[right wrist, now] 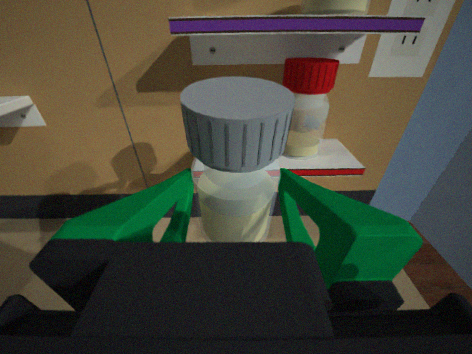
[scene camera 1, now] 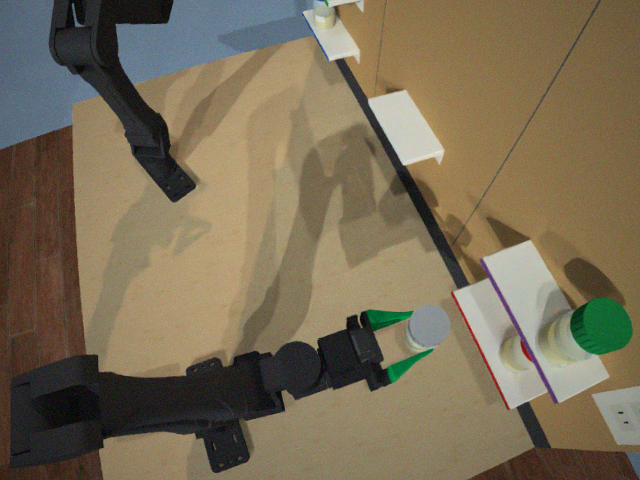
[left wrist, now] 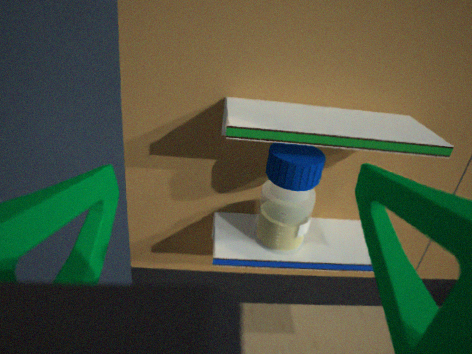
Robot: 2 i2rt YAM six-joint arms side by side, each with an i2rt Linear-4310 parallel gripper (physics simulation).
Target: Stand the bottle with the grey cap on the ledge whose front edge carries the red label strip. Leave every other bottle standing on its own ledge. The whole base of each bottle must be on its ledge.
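Frame: origin at the left arm's base, x ahead, y left, z up, level; metres.
Seen in the pictures: left gripper, fingertip midpoint: (left wrist: 236, 178); right gripper, fingertip midpoint: (right wrist: 235, 176) (scene camera 1: 423, 331); left arm's base, origin of the base link: (scene camera 1: 164, 170).
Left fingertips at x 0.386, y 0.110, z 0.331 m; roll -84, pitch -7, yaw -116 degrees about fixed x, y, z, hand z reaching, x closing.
Note:
Offsets run from my left fingertips to a thing's top centre. "spot": to the spot under its first point.
The grey-capped bottle {0.288 m back, 0.804 m right, 0.063 m down} (scene camera 1: 428, 326) (right wrist: 237, 125) is upright between the fingertips of my right gripper (scene camera 1: 421, 333) (right wrist: 235, 176), which is shut on it in front of the ledges, apart from them. The red-label ledge {0.191 m back, 0.900 m right, 0.171 m down} (scene camera 1: 478, 315) (right wrist: 340, 159) is at the lower right in scene camera 1. A red-capped bottle {0.197 m back, 0.931 m right, 0.066 m down} (scene camera 1: 514, 353) (right wrist: 309, 107) stands on its right part in the right wrist view; its left part shows behind the grey-capped bottle. My left gripper (left wrist: 236, 178) is open and empty, facing a blue-capped bottle {0.133 m ahead, 0.139 m right, 0.066 m down} (left wrist: 287, 200) on the blue-label ledge {spot: 0.105 m ahead, 0.205 m right, 0.171 m down} (left wrist: 340, 240).
The purple-label ledge {0.191 m back, 0.900 m right, 0.031 m down} (scene camera 1: 522, 279) (right wrist: 230, 25) hangs above the red-label ledge and bears a green-capped bottle {0.212 m back, 0.933 m right, 0.074 m up} (scene camera 1: 584, 333). A green-label ledge {0.125 m ahead, 0.165 m right, 0.031 m down} (left wrist: 320, 117) is above the blue-capped bottle. Another white ledge {0.033 m back, 0.533 m right, 0.101 m down} (scene camera 1: 405, 126) is on the wall between. A socket plate {spot: 0.212 m back, 1.050 m right, 0.049 m down} (scene camera 1: 620, 413) is at the lower right.

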